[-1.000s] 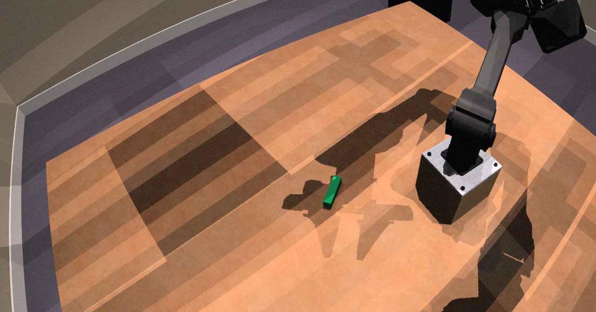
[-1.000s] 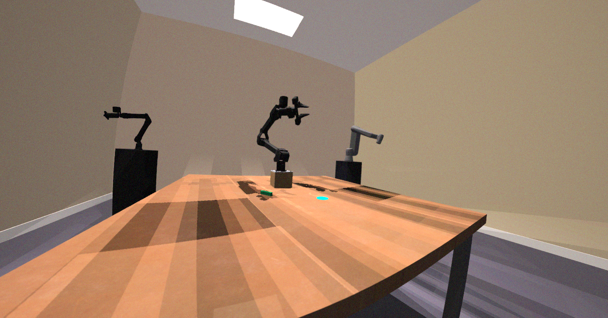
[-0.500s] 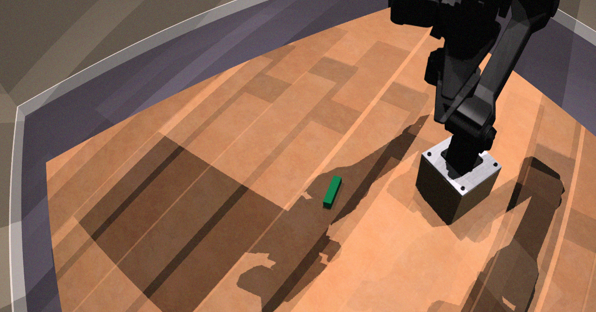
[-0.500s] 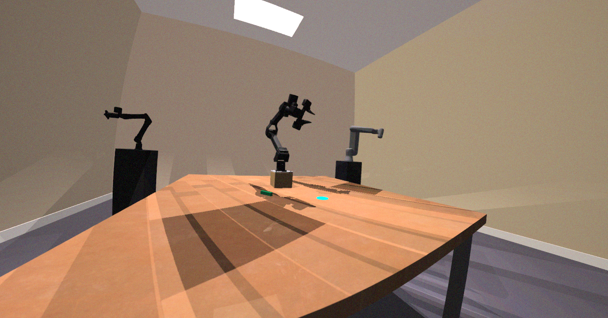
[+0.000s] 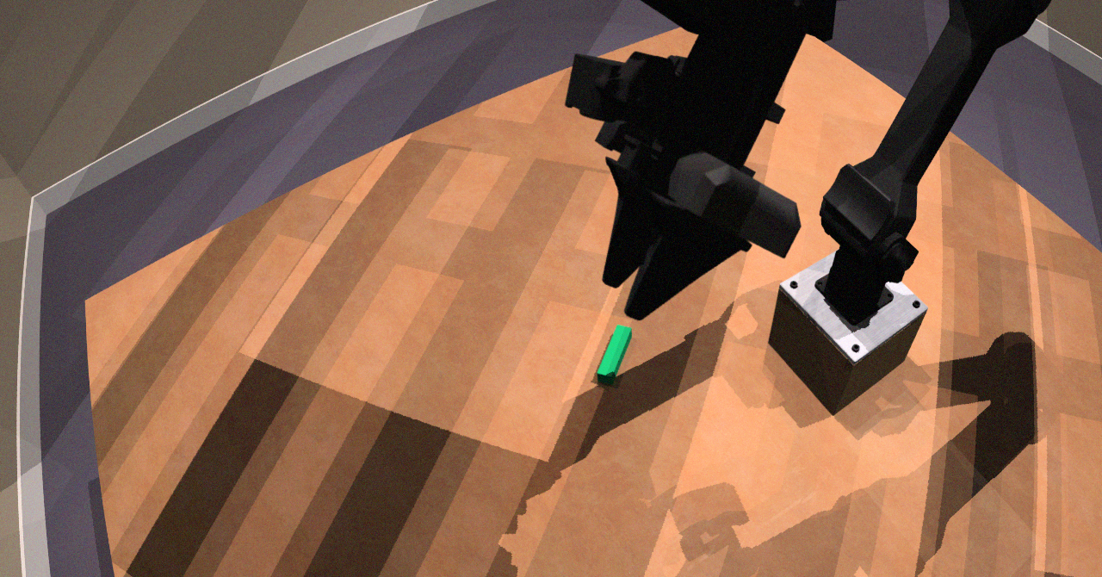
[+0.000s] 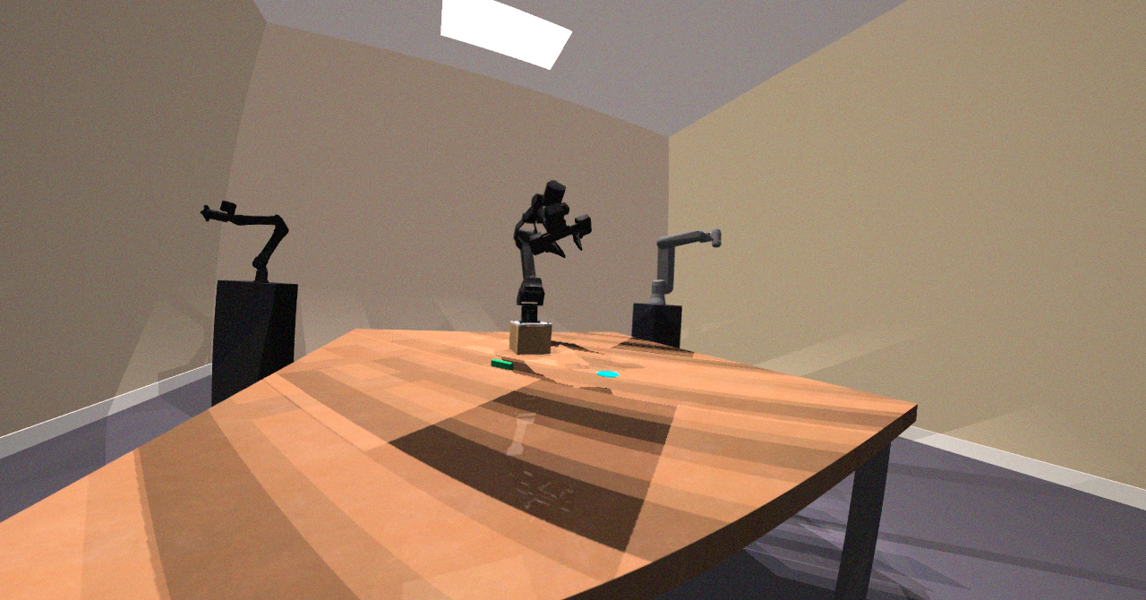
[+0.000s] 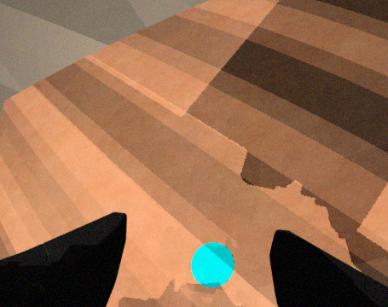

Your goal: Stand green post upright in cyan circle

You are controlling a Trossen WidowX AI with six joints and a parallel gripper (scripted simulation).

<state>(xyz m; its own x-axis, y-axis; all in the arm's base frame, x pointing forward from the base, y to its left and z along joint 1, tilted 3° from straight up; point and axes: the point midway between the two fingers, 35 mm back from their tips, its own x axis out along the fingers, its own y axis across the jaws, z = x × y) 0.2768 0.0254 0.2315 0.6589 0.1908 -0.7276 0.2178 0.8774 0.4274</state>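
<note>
Now: gripper tip 31 cm above the green post, 16 cm to the left of it and 8 cm past it. Also, from my gripper tip: cyan circle: 32 cm below, 10 cm to the left, 4 cm ahead.
</note>
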